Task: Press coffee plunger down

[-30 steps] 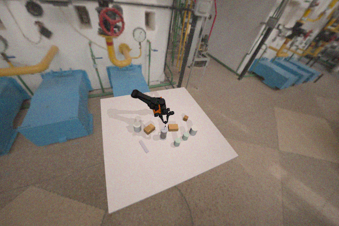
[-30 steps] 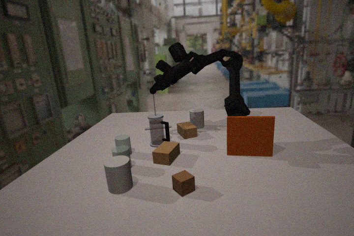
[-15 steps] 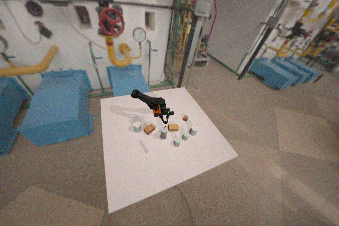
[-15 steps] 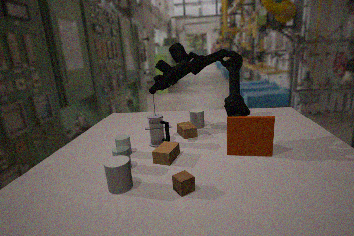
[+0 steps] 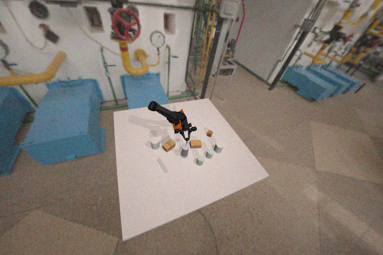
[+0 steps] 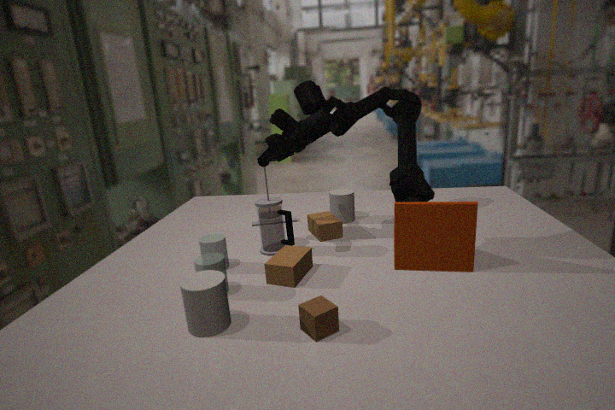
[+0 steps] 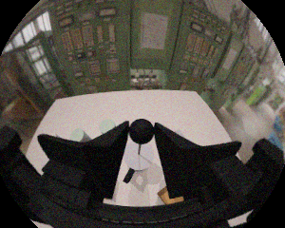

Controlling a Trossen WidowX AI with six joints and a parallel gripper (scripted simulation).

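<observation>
The coffee press is 3 cm behind my gripper tip, 1 cm to the left of it and 13 cm below it.
</observation>
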